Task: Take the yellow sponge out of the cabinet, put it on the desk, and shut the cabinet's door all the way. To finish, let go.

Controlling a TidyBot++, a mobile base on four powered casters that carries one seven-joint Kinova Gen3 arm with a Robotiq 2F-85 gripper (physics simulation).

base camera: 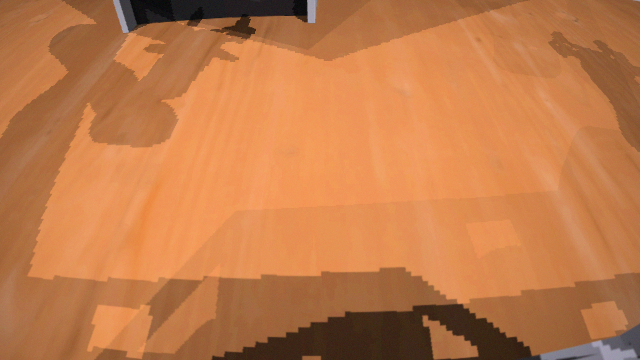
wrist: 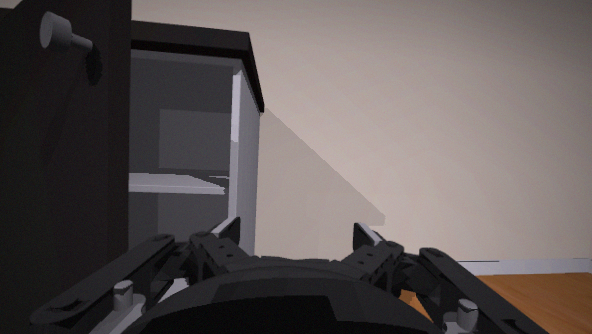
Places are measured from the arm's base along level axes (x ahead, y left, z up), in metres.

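Pixels of known places: gripper, fingertip midpoint: (wrist: 296, 232).
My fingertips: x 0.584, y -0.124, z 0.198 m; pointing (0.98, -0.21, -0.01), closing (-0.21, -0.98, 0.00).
Observation:
Ahead of a thing's pixels: the offset from my fingertips to its top centre. "spot": to the spot under its first point. Level surfaces: height alone.
The cabinet (wrist: 247, 150) stands left of centre in the wrist view, with a dark top and pale side panel. Its dark door {spot: dx +0.149, dy +0.269, dz +0.020 m} (wrist: 60, 175) is open and fills the left edge, with a round grey knob {spot: dx +0.072, dy +0.211, dz +0.157 m} (wrist: 56, 32) near the top. Part of the interior shows beside the door, with a pale shelf {dz -0.026 m} (wrist: 175, 184) across it; the door hides the rest. My gripper (wrist: 296, 232) is open with nothing between its fingers. Its left finger overlaps the cabinet's lower right side in the view. The yellow sponge does not show in either view, and I cannot make out the desk.
A pale wall (wrist: 440, 125) rises behind and right of the cabinet, with a white baseboard (wrist: 540, 266) above the wooden floor {dz -0.594 m} (wrist: 550, 300) (base camera: 320, 150). The cabinet's lower front {spot: dx +0.413, dy +0.307, dz -0.570 m} (base camera: 220, 9) shows at the top of the base view. Arm and base shadows cross the floor.

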